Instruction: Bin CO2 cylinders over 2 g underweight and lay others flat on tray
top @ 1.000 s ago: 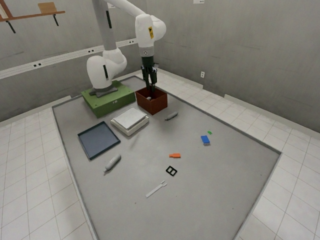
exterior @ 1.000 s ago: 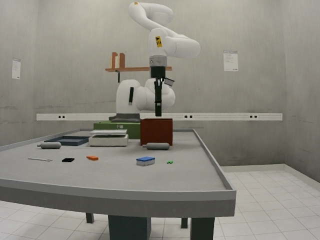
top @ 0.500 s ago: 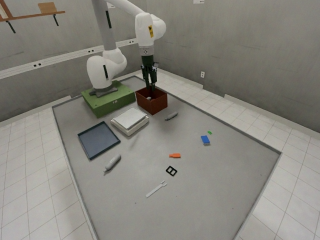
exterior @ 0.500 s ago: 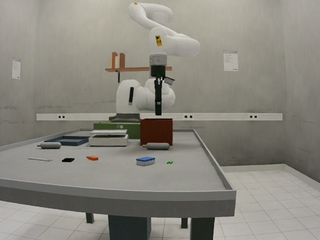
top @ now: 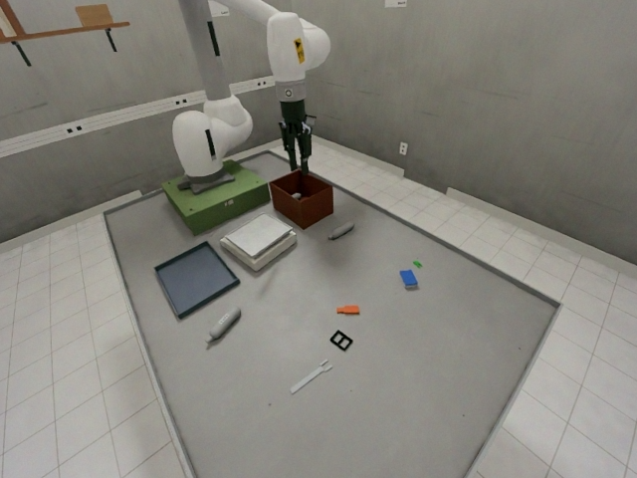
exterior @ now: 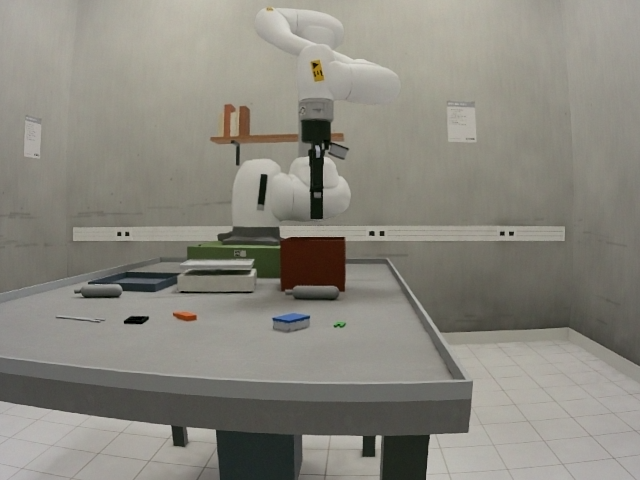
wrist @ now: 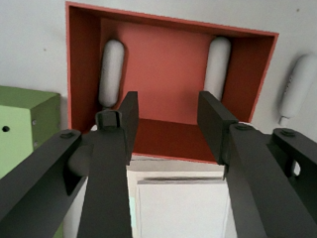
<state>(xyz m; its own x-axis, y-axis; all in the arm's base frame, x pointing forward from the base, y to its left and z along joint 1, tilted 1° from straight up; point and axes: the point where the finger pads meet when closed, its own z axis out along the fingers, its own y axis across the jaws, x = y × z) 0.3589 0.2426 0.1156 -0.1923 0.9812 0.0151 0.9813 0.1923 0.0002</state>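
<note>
Right now my hand is 230 mm to the left of the scale plate, 150 mm above it and 80 mm short of it. Also, from my hand: grey CO2 cylinder (190 mm below, 80 mm behind, 40 mm to the right); then white scale (240 mm to the right, 160 mm below, 70 mm ahead); then red-brown scrap bin (170 mm below).
</note>
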